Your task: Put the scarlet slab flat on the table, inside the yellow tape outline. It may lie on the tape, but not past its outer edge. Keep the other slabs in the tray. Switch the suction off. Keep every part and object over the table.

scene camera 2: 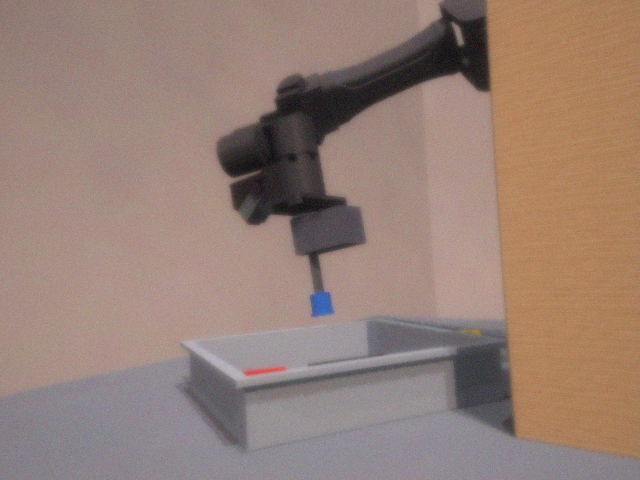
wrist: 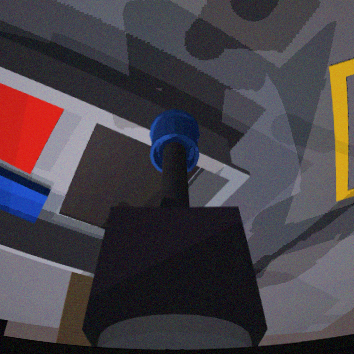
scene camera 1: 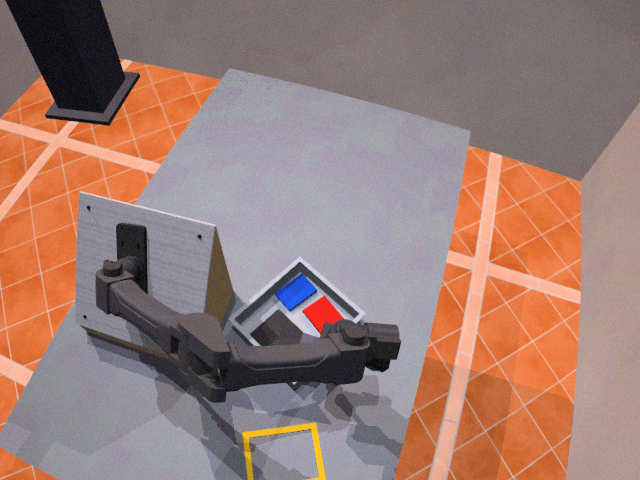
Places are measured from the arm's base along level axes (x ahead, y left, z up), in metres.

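Pixels of known places: end effector, tool point: (scene camera 2: 323, 315) (wrist: 174, 131); arm's base, origin of the base link: (scene camera 1: 133, 267).
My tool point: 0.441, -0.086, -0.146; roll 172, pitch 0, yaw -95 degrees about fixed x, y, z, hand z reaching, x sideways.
Note:
Ahead of a thing's pixels: the offset from my tool point to its top centre, as dx, dy, dz. "pt": to the spot under its first point. Level surfaces: height alone.
The scarlet slab @(-0.009, +0.139, -0.048) (scene camera 1: 321, 312) (scene camera 2: 264, 370) (wrist: 27, 125) lies in the grey tray @(-0.076, +0.113, -0.010) (scene camera 1: 330, 287) (scene camera 2: 346, 397) (wrist: 235, 181), beside the blue slab @(-0.096, +0.195, -0.047) (scene camera 1: 296, 291) (wrist: 20, 197) and the larger dark slab @(-0.099, +0.060, -0.047) (scene camera 1: 281, 325) (wrist: 115, 172). My arm covers part of the tray in scene camera 1. My blue suction cup (scene camera 2: 322, 314) (wrist: 175, 120) is off and bare. It hangs above the tray's rim level, apart from all slabs; the arm hides it in scene camera 1. The yellow tape outline @(pt -0.065, -0.151, -0.059) (scene camera 1: 279, 429) (wrist: 341, 130) lies on the table apart from the tray, partly out of frame in both views.
The arm is mounted on an upright panel (scene camera 1: 170, 237) (scene camera 2: 568, 206) beside the tray. The table @(dz -0.060) (scene camera 1: 351, 170) has tiled floor beyond its edges. A black pillar (scene camera 1: 77, 56) stands on the floor at the back left. Arm shadows fall near the outline.

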